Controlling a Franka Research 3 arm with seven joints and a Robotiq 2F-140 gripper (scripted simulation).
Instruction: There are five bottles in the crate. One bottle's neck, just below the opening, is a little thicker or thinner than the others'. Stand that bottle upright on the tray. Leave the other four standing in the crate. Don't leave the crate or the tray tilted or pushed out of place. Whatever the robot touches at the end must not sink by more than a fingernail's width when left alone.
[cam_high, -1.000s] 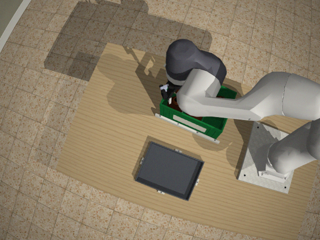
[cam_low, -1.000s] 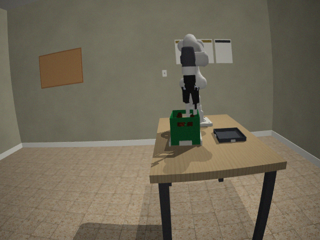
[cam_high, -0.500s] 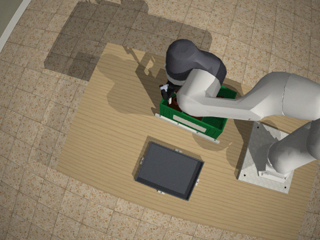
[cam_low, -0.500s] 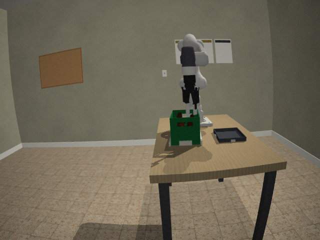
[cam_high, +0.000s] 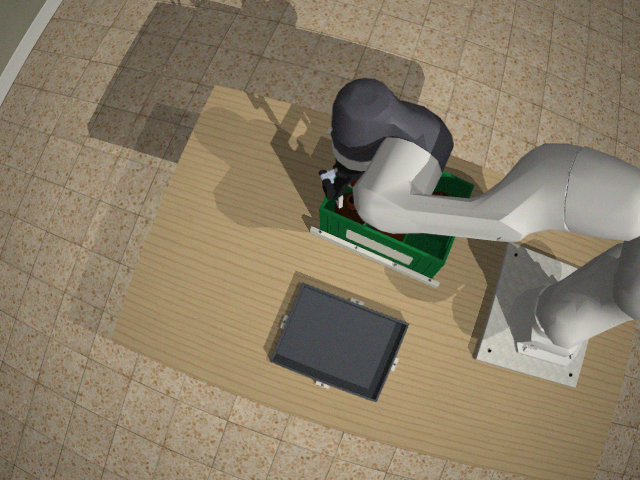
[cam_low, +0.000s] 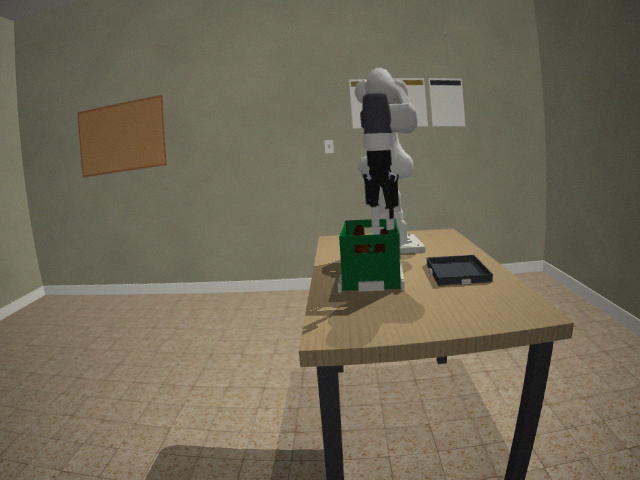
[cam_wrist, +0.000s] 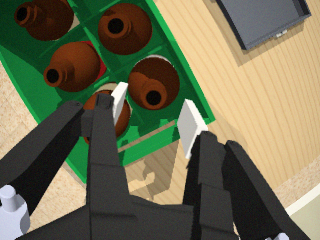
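Right now my hand is 90 mm past the glass bottle and 130 mm above it. The rest, counted from my hand: green crate 80 mm behind, 50 mm to the right, 130 mm below; then dark grey tray 120 mm behind, 250 mm to the left, 200 mm below.
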